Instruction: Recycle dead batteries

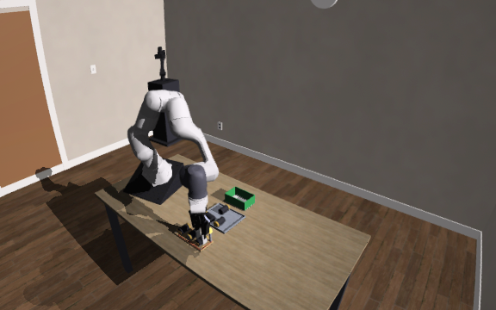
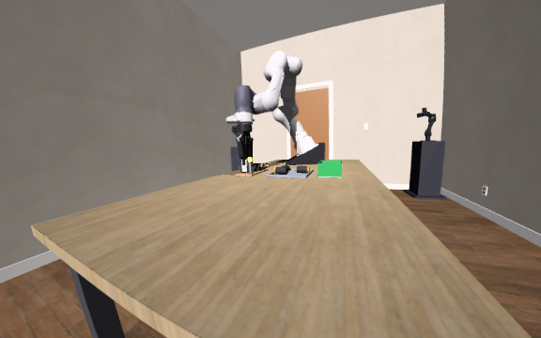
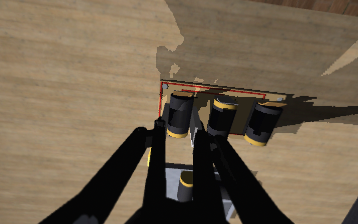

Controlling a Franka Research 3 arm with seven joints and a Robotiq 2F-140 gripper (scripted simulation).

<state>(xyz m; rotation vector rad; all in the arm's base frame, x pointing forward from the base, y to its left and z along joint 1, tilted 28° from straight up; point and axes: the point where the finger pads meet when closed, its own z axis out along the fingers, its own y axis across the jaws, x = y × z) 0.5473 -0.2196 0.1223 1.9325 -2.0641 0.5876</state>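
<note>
Right now my hand is 3 cm to the right of the bulb, 3 cm below it and 3 cm short of it. The rest, counted from my hand: green recycling box (41 cm to the left, 5 cm behind, 4 cm below); grey tray (22 cm to the left, 5 cm below, 5 cm behind).
</note>
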